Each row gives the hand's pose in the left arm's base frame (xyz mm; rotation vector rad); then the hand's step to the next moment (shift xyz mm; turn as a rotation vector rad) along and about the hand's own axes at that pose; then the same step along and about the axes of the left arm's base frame.
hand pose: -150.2 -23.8 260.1 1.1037 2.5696 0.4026
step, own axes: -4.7 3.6 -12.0 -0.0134 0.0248 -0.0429
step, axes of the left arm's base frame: 0.7 -2.7 13.1 0.0080 0.0009 0.0507
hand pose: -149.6 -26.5 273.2 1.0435 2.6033 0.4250
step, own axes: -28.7 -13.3 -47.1 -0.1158 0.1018 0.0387
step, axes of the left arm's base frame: -6.4 -36.9 42.6 0.1572 -0.0051 0.0228
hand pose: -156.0 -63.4 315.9 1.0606 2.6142 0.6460
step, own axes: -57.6 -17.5 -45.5 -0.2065 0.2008 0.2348
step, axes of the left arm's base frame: 12.8 -65.8 34.6 0.3553 0.0542 -0.0944
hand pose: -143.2 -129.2 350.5 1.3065 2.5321 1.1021
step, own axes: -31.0 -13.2 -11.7 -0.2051 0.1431 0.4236
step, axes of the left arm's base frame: 6.2 -34.4 -7.1 0.3871 0.1393 -0.2697
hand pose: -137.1 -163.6 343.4 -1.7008 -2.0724 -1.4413
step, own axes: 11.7 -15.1 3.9 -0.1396 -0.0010 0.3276
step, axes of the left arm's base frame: -14.7 12.1 -4.1 0.2023 0.1292 -0.2630
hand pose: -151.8 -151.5 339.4 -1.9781 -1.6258 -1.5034
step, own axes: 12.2 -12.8 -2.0 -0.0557 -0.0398 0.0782
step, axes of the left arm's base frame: -12.8 11.4 4.7 0.0185 0.0320 -0.0971
